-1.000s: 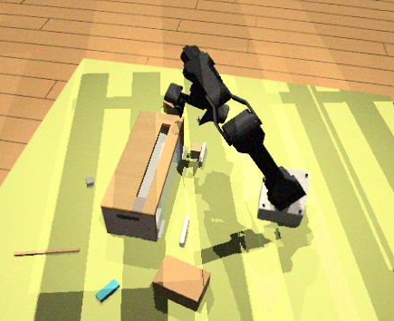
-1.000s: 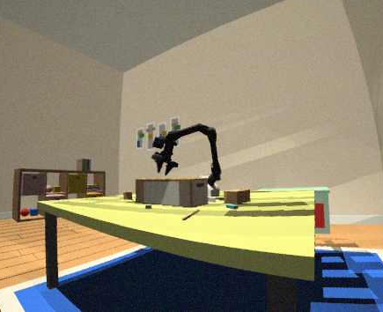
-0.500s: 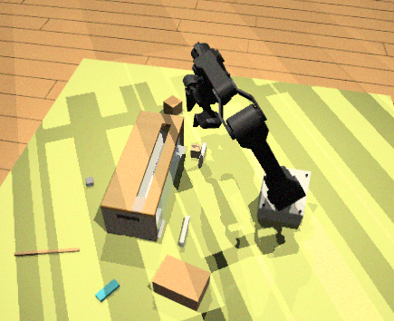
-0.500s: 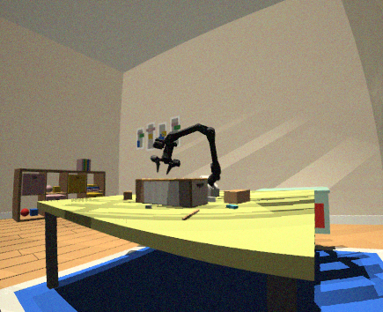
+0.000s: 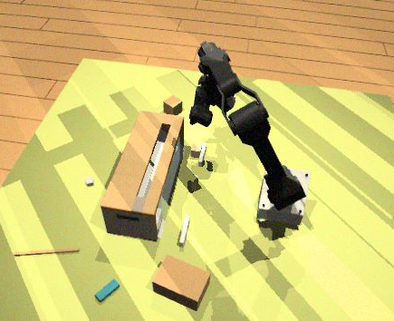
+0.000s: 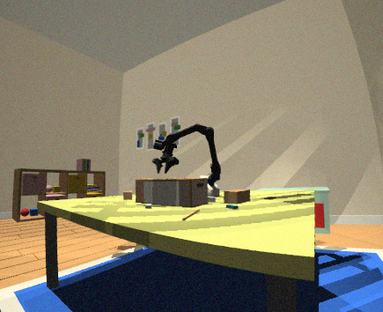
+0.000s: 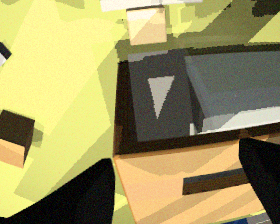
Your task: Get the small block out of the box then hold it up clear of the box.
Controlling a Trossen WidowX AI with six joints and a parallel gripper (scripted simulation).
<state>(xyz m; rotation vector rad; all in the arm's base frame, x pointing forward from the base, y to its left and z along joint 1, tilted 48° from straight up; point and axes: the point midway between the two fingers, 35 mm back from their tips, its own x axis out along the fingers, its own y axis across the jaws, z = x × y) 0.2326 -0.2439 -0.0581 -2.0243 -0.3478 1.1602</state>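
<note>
The small brown block lies 1 cm behind my gripper tip and 15 cm below it. From my gripper tip the other things lie so: wooden stick: 37 cm ahead, 39 cm to the left, 16 cm below; then brown box: 1 cm ahead, 47 cm to the left, 13 cm below; then teal block: 19 cm ahead, 49 cm to the left, 16 cm below.
</note>
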